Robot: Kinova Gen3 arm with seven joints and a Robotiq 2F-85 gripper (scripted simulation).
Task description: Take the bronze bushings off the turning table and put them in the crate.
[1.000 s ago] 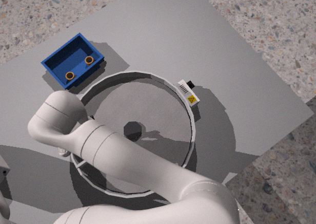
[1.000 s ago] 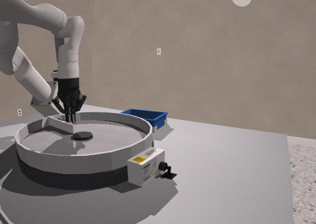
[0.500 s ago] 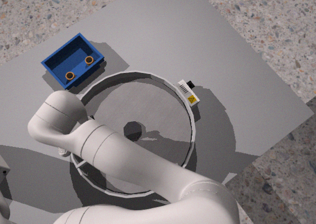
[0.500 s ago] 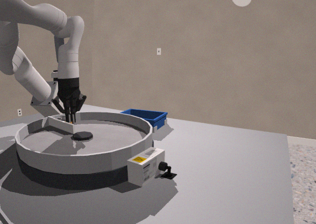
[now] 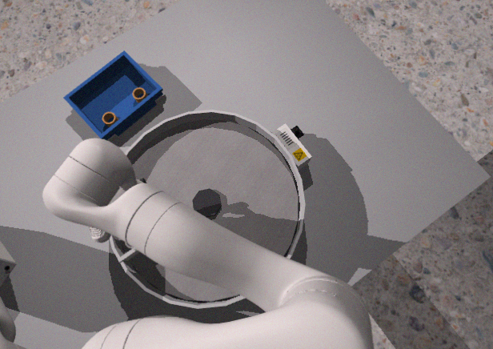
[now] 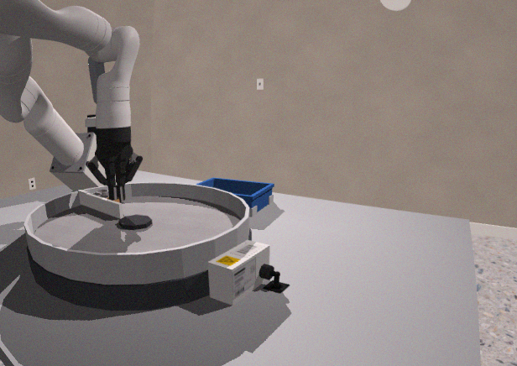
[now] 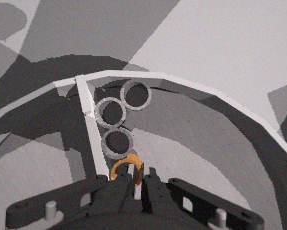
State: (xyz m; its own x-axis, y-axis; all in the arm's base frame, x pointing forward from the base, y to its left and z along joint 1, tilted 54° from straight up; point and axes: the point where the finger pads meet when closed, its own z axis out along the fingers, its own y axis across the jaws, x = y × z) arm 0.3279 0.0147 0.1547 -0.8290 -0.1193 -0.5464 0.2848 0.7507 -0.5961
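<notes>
Now: hand 32 cm to the right of the blue crate, 9 cm short of it and 6 cm above it. The rest, counted from my hand: round turning table: 10 cm ahead, 4 cm to the right, 3 cm below.
</notes>
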